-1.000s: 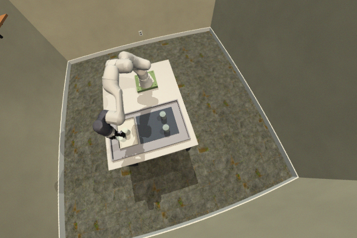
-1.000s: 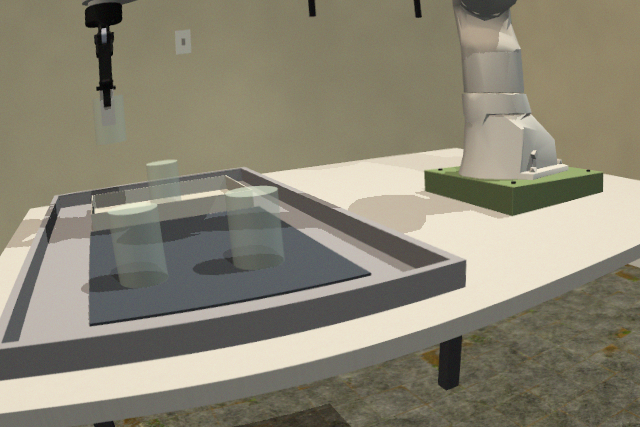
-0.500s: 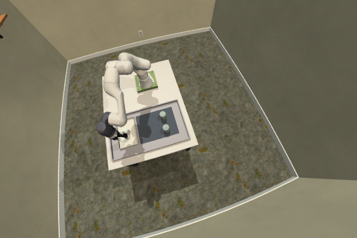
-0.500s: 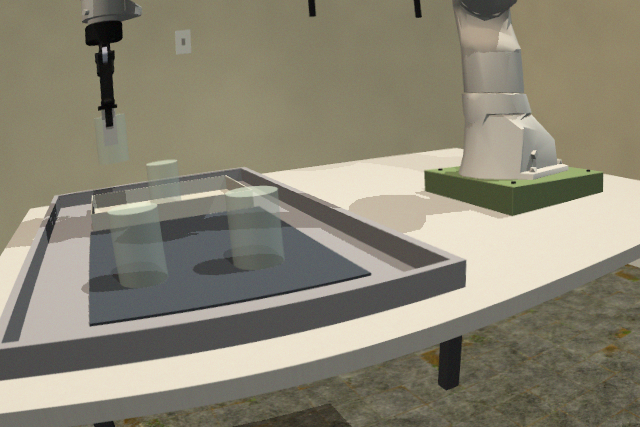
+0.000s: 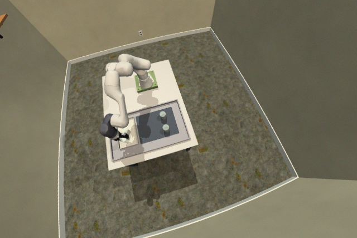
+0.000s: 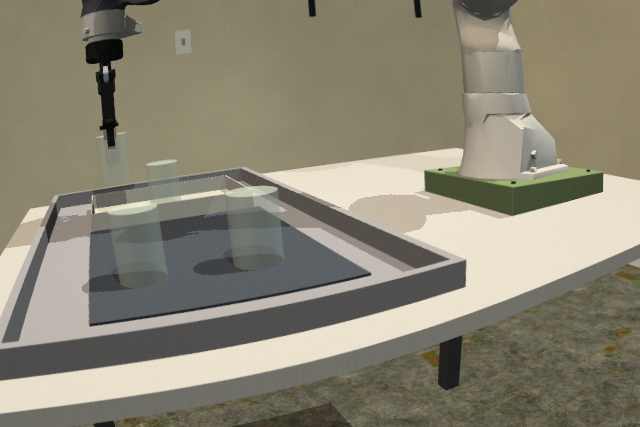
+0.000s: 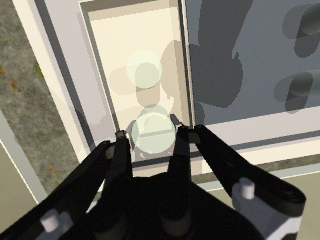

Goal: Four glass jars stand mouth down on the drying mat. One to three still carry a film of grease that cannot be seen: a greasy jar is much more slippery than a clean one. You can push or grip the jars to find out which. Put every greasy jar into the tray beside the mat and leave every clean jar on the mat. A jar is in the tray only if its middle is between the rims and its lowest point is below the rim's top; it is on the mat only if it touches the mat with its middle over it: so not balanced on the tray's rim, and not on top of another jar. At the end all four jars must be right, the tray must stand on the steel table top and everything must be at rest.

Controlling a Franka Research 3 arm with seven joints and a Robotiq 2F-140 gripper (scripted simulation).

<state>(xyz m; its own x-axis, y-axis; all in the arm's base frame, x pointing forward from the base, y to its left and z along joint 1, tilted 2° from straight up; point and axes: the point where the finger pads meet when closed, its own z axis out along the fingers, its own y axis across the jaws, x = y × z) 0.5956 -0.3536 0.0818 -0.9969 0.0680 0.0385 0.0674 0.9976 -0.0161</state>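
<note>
Now: the cream tray 12 cm below my hand and 10 cm behind it. From my hand the other things lie so: dark mat (32 cm to the left, 13 cm below, 7 cm behind).
</note>
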